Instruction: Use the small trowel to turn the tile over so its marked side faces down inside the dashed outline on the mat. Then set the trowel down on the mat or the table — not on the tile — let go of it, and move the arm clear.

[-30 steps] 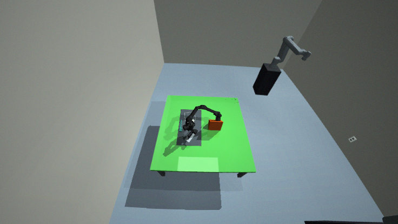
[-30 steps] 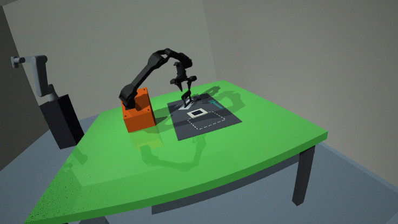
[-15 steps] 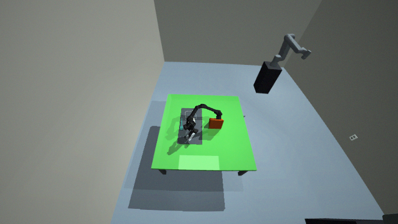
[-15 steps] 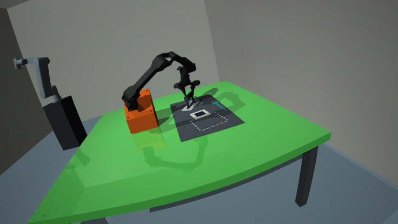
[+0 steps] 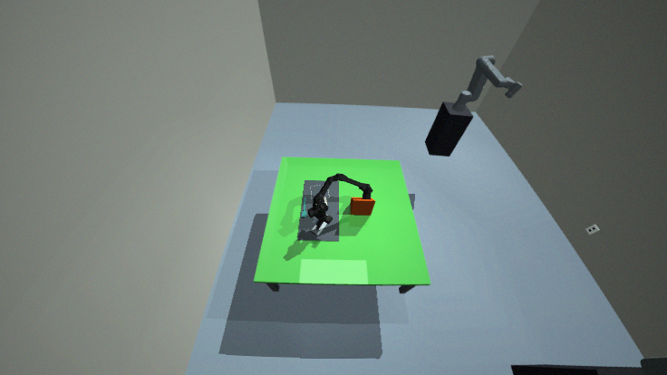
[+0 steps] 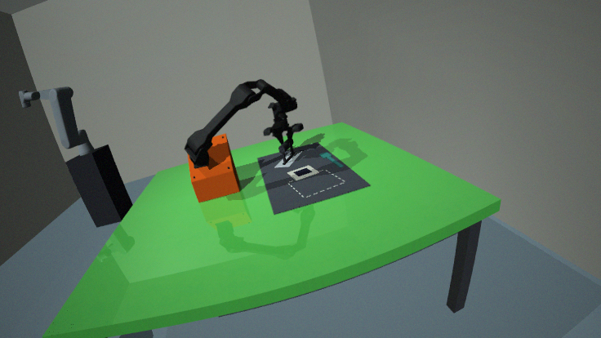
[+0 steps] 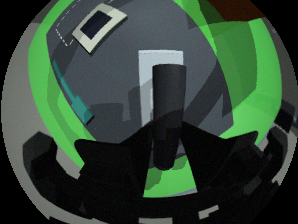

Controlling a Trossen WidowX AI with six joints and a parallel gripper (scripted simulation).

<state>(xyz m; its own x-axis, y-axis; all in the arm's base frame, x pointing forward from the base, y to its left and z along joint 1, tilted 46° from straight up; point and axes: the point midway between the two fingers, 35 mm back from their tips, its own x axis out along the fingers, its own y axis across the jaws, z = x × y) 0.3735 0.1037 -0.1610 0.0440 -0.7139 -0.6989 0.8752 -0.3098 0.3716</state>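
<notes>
My gripper tip is now 30 mm above the small trowel, 20 mm to the left of it and 10 mm past it. Also, from my gripper tip: dark mat (170 mm to the right, 80 mm below, 30 mm ahead); then teal t-shaped tool (170 mm ahead, 140 mm to the right, 60 mm below); then tile (230 mm to the right, 60 mm below, 20 mm ahead).
</notes>
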